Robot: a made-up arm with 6 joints.
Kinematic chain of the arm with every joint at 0, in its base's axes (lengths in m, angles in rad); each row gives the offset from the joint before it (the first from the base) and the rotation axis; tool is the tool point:
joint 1: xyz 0 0 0.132 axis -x
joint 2: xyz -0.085 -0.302 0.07 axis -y
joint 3: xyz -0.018 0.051 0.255 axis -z
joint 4: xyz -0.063 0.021 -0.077 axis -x
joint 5: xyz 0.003 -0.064 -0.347 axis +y
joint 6: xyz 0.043 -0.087 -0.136 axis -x
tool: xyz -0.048 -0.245 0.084
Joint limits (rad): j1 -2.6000..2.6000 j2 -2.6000..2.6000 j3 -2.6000..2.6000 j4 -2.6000..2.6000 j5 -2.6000..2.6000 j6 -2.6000..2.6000
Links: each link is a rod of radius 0.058 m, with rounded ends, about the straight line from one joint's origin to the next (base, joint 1, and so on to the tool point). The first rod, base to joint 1, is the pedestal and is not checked.
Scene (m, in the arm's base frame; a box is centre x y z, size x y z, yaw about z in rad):
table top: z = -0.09
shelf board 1: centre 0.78 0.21 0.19 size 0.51 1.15 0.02 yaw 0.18
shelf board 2: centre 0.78 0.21 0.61 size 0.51 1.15 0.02 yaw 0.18
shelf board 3: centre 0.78 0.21 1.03 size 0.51 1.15 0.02 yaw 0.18
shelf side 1: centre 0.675 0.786 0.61 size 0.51 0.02 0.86 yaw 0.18
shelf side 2: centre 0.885 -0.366 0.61 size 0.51 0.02 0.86 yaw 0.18
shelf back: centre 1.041 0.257 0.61 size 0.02 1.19 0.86 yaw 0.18
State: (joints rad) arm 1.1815 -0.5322 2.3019 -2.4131 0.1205 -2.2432
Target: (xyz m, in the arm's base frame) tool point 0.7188 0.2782 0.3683
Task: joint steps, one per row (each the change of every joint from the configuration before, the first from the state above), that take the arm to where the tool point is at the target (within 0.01 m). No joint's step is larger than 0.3 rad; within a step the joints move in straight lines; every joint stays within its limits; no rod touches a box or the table.
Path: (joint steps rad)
1: -0.2084 0.1367 -0.0516 -0.0128 0.2366 -0.0892
2: -0.2083 0.1367 -0.0516 -0.0129 0.2366 -0.0892
3: -0.2084 0.1367 -0.0516 -0.0128 0.2365 -0.0892
4: -0.2083 0.1366 -0.0516 -0.0128 0.2366 -0.0892
5: 0.0893 -0.1101 -0.0655 0.0830 0.2061 0.0000
6: 0.0894 -0.1101 -0.0656 0.0831 0.2061 0.0000
7: 0.0894 -0.1101 -0.0655 0.0831 0.2061 0.0000
8: 0.1492 -0.0517 -0.0077 -0.0374 -0.2432 0.0562
9: 0.1492 -0.0517 -0.0078 -0.0374 -0.2432 0.0563
10: 0.1493 -0.0517 -0.0077 -0.0374 -0.2432 0.0562
11: 0.1492 -0.0517 -0.0077 -0.0375 -0.2432 0.0563
12: 0.1492 -0.0517 -0.0078 -0.0374 -0.2431 0.0562

